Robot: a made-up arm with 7 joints. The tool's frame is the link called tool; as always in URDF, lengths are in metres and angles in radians. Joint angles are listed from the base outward.
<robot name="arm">
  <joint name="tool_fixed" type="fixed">
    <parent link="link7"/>
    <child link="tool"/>
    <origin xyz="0 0 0" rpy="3.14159 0 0"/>
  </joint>
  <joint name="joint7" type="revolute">
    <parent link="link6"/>
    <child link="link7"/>
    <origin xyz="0 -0.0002 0.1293"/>
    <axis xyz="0 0 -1"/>
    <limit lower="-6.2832" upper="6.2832"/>
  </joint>
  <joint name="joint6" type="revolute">
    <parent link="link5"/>
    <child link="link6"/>
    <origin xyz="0 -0.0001 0.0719"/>
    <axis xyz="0 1 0"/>
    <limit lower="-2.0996" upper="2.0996"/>
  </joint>
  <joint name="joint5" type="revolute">
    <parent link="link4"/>
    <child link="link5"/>
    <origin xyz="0 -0.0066 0.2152"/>
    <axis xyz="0 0 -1"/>
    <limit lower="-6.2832" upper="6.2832"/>
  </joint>
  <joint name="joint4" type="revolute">
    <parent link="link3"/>
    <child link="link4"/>
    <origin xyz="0 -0.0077 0.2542"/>
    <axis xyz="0 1 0"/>
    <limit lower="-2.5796" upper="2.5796"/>
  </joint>
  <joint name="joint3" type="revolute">
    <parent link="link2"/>
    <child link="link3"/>
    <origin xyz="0 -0.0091 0.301"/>
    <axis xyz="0 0 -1"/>
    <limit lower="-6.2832" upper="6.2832"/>
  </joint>
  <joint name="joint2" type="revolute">
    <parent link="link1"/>
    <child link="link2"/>
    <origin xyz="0 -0.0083 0.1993"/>
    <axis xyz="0 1 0"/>
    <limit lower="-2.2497" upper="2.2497"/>
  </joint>
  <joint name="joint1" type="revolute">
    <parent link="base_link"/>
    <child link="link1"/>
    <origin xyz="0 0 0.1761"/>
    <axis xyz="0 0 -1"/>
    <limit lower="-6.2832" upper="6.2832"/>
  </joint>
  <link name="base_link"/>
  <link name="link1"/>
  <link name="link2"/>
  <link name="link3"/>
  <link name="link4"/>
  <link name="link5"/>
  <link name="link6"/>
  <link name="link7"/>
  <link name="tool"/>
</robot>
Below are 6 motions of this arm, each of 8 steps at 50 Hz.
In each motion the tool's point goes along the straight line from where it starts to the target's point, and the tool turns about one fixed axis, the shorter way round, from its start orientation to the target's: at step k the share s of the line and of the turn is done. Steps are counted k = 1, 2, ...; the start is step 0. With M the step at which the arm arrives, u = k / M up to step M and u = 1 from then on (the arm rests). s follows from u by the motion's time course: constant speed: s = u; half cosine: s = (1 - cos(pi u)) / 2; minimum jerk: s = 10 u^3 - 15 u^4 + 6 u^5.
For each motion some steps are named. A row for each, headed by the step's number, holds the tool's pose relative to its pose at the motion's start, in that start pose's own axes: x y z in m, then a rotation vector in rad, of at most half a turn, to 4 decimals.
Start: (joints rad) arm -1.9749 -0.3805 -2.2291 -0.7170 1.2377 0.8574 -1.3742
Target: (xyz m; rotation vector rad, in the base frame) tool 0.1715 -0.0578 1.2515 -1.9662 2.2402 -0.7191
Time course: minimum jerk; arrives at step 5
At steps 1, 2, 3, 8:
1: 0.0000 -0.0005 0.0003 -0.0021 0.0004 0.0002
2: 0.0001 -0.0030 0.0016 -0.0116 0.0021 0.0012
3: 0.0003 -0.0064 0.0034 -0.0249 0.0045 0.0025
8: 0.0004 -0.0093 0.0050 -0.0364 0.0067 0.0037

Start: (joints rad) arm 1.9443 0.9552 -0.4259 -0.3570 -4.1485 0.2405 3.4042
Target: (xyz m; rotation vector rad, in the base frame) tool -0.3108 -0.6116 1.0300 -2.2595 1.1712 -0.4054
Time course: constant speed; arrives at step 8
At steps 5, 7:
5: 0.0263 -0.0195 0.0105 -0.0261 -0.0114 0.0228
7: 0.0368 -0.0273 0.0147 -0.0365 -0.0160 0.0319

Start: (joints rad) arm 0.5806 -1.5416 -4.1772 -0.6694 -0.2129 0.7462 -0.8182
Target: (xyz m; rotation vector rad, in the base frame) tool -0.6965 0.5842 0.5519 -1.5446 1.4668 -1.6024
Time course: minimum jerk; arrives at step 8
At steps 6, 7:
6: 0.0390 -0.0408 -0.0068 -0.0442 -0.0930 -0.0039
7: 0.0428 -0.0447 -0.0074 -0.0485 -0.1021 -0.0042

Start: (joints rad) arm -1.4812 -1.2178 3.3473 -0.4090 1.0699 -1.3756 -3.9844
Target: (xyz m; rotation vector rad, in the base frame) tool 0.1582 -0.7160 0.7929 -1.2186 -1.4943 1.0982
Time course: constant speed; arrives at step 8
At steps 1, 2, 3, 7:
1: 0.0001 0.0042 -0.0083 0.0122 -0.0062 -0.0009
2: 0.0002 0.0085 -0.0167 0.0244 -0.0125 -0.0017
3: 0.0003 0.0127 -0.0250 0.0367 -0.0187 -0.0026
7: 0.0006 0.0297 -0.0584 0.0855 -0.0436 -0.0060

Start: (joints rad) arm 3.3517 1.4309 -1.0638 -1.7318 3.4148 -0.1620 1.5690
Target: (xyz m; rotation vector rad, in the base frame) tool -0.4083 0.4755 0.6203 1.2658 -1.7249 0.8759
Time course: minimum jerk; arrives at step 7
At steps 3, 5, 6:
3: -0.0001 0.0073 0.0042 0.0193 0.0012 -0.0211
5: -0.0003 0.0170 0.0099 0.0449 0.0028 -0.0490
6: -0.0004 0.0194 0.0113 0.0513 0.0032 -0.0559

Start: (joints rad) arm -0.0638 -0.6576 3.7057 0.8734 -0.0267 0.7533 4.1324
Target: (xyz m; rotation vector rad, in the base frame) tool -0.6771 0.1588 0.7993 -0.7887 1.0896 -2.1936
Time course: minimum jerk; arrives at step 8
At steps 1, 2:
1: -0.0003 -0.0004 0.0001 -0.0013 -0.0003 -0.0014
2: -0.0020 -0.0026 0.0007 -0.0082 -0.0023 -0.0093

